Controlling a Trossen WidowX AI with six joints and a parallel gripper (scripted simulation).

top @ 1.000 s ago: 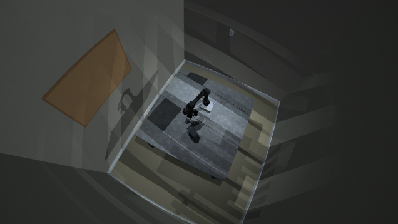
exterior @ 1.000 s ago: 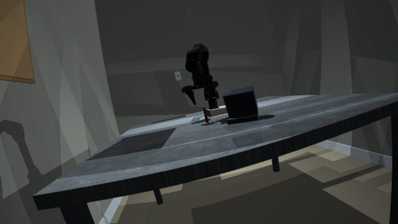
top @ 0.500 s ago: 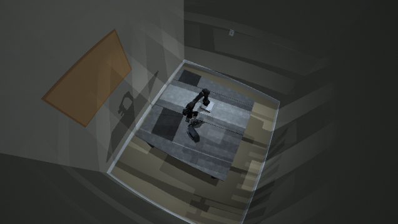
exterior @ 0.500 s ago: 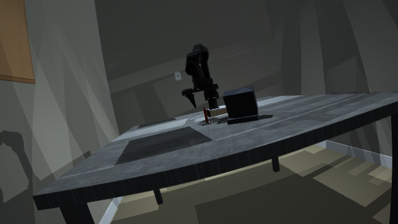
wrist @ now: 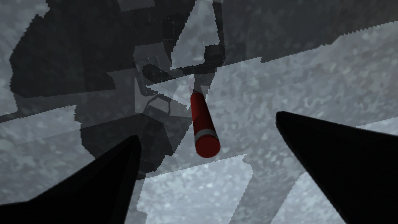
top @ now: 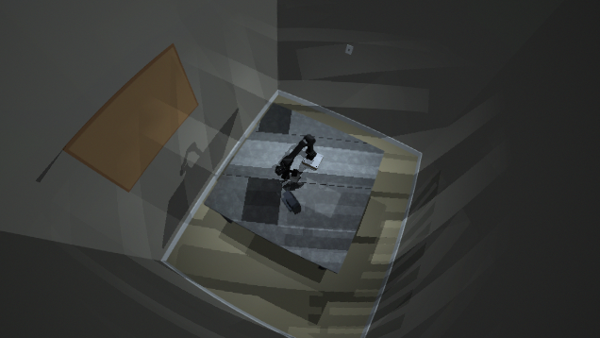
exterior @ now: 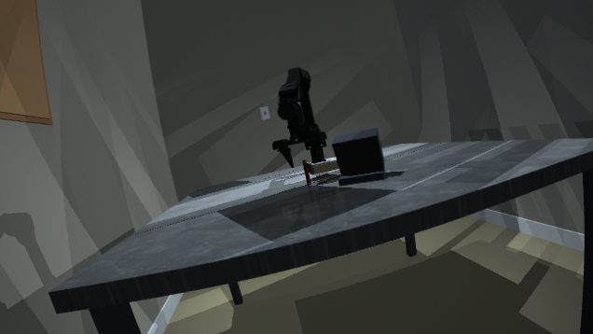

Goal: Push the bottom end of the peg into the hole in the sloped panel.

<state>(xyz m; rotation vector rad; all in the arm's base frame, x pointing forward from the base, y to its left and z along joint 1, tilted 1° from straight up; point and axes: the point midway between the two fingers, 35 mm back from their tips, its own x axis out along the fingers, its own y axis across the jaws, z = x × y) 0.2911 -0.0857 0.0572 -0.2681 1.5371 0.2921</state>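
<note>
Right now the peg is 1 cm below my gripper tip. From my gripper tip the other things lie so: sloped panel block: 17 cm ahead, 15 cm to the left, 2 cm above.
</note>
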